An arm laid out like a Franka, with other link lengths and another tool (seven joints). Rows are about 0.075 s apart.
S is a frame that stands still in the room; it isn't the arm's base.
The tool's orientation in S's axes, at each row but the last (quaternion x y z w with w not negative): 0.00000, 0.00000, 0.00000, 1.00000; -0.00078, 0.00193, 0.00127, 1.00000; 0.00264, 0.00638, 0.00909, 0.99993; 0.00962, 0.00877, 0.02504, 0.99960; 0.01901, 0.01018, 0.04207, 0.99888; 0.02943, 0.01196, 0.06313, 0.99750; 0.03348, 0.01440, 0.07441, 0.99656; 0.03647, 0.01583, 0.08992, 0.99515; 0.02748, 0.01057, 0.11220, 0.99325; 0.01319, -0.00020, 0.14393, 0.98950
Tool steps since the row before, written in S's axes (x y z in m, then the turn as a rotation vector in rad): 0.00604, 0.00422, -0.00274, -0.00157, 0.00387, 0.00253; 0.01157, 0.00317, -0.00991, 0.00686, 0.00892, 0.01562; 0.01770, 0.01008, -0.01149, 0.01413, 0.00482, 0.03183; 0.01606, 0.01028, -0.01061, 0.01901, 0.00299, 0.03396; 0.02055, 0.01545, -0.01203, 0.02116, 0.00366, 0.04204; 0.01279, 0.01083, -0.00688, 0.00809, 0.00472, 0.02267; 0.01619, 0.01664, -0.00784, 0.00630, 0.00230, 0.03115; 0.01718, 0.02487, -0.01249, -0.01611, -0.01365, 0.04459; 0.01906, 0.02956, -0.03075, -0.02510, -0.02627, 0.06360; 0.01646, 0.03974, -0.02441, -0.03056, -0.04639, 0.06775
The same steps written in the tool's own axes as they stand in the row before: 0.00604, 0.00422, -0.00274, -0.00157, 0.00387, 0.00253; 0.01162, 0.00316, -0.00986, 0.00682, 0.00888, 0.01566; 0.01803, 0.00970, -0.01131, 0.01381, 0.00473, 0.03198; 0.01673, 0.00926, -0.01051, 0.01855, 0.00271, 0.03423; 0.02200, 0.01320, -0.01214, 0.02060, 0.00351, 0.04233; 0.01419, 0.00871, -0.00713, 0.00816, 0.00503, 0.02258; 0.01867, 0.01349, -0.00835, 0.00583, 0.00349, 0.03113; 0.02168, 0.02040, -0.01353, -0.01941, -0.00716, 0.04479; 0.02564, 0.02278, -0.03172, -0.03128, -0.01637, 0.06418; 0.02699, 0.03276, -0.02539, -0.04222, -0.03398, 0.06884
